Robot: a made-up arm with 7 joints. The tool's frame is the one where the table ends. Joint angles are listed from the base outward.
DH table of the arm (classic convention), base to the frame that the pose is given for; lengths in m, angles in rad. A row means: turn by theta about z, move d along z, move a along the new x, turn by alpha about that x. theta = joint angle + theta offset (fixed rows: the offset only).
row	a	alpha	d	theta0
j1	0	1.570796	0.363	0
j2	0	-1.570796	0.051	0
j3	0.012	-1.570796	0.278	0
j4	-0.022	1.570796	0.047	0
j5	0	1.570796	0.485	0
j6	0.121	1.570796	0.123	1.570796
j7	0	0	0.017	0
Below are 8 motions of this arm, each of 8 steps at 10 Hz.
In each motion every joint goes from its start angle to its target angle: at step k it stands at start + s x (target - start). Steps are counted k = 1, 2, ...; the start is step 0. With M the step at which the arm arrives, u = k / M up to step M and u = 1 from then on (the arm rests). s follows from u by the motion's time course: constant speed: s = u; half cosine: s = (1 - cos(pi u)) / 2; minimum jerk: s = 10 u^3 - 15 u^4 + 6 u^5.
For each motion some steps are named. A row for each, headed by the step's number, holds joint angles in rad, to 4 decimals.
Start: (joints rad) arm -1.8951 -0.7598 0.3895 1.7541 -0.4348 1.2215 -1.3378
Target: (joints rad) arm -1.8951 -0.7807 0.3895 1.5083 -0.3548 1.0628 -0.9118
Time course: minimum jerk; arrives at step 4
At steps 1, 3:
1: -1.8951 -0.7620 0.3895 1.7287 -0.4265 1.2051 -1.2937
3: -1.8951 -0.7785 0.3895 1.5337 -0.3631 1.0792 -0.9559

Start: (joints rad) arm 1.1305 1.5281 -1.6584 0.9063 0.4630 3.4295 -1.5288
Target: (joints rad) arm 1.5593 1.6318 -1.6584 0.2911 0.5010 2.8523 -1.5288
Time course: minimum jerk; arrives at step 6
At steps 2, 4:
2: 1.2205 1.5499 -1.6584 0.7772 0.4710 3.3084 -1.5288
4: 1.4693 1.6100 -1.6584 0.4202 0.4930 2.9734 -1.5288

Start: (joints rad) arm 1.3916 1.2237 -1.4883 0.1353 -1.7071 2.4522 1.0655
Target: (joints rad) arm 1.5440 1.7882 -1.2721 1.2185 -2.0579 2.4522 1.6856
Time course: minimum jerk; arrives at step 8
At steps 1, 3, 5, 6, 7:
1: 1.3940 1.2328 -1.4848 0.1527 -1.7127 2.4522 1.0755
3: 1.4335 1.3791 -1.4288 0.4334 -1.8036 2.4522 1.2362
5: 1.5021 1.6328 -1.3316 0.9204 -1.9614 2.4522 1.5149
6: 1.5282 1.7298 -1.2945 1.1064 -2.0216 2.4522 1.6214
7: 1.5416 1.7791 -1.2756 1.2011 -2.0523 2.4522 1.6756

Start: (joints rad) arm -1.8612 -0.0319 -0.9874 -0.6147 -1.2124 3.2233 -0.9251
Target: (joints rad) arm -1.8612 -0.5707 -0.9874 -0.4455 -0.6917 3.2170 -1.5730
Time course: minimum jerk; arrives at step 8
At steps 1, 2, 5, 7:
1: -1.8612 -0.0405 -0.9874 -0.6120 -1.2040 3.2232 -0.9355
2: -1.8612 -0.0877 -0.9874 -0.5972 -1.1585 3.2226 -0.9922
5: -1.8612 -0.4224 -0.9874 -0.4921 -0.8350 3.2187 -1.3947
7: -1.8612 -0.5621 -0.9874 -0.4482 -0.7001 3.2171 -1.5626

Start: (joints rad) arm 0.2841 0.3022 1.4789 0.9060 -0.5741 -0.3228 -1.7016
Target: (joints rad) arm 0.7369 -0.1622 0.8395 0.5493 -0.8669 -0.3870 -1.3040
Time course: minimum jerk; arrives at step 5
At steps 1, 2, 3, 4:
1: 0.3103 0.2753 1.4419 0.8853 -0.5911 -0.3265 -1.6786
2: 0.4278 0.1548 1.2759 0.7928 -0.6670 -0.3432 -1.5754
3: 0.5932 -0.0148 1.0425 0.6625 -0.7740 -0.3666 -1.4302
4: 0.7107 -0.1353 0.8765 0.5700 -0.8499 -0.3833 -1.3270

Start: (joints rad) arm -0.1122 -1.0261 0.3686 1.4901 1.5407 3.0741 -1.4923
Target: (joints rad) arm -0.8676 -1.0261 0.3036 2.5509 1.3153 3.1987 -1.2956
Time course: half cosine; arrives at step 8
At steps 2, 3, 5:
2: -0.2228 -1.0261 0.3591 1.6455 1.5077 3.0923 -1.4635
3: -0.3454 -1.0261 0.3485 1.8175 1.4711 3.1126 -1.4316
5: -0.6344 -1.0261 0.3237 2.2235 1.3849 3.1602 -1.3563

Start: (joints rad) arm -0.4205 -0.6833 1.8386 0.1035 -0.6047 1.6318 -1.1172
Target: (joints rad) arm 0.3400 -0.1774 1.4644 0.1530 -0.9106 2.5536 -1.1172
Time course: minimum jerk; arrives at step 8
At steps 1, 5, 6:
1: -0.4083 -0.6752 1.8326 0.1043 -0.6096 1.6466 -1.1172
5: 0.1307 -0.3166 1.5674 0.1394 -0.8264 2.2999 -1.1172
6: 0.2613 -0.2298 1.5031 0.1479 -0.8789 2.4582 -1.1172

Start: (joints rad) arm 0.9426 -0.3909 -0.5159 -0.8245 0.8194 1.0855 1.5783
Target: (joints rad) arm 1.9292 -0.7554 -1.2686 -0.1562 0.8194 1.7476 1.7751
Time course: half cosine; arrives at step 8
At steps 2, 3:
2: 1.0871 -0.4443 -0.6261 -0.7266 0.8194 1.1825 1.6071
3: 1.2471 -0.5034 -0.7482 -0.6182 0.8194 1.2899 1.6390

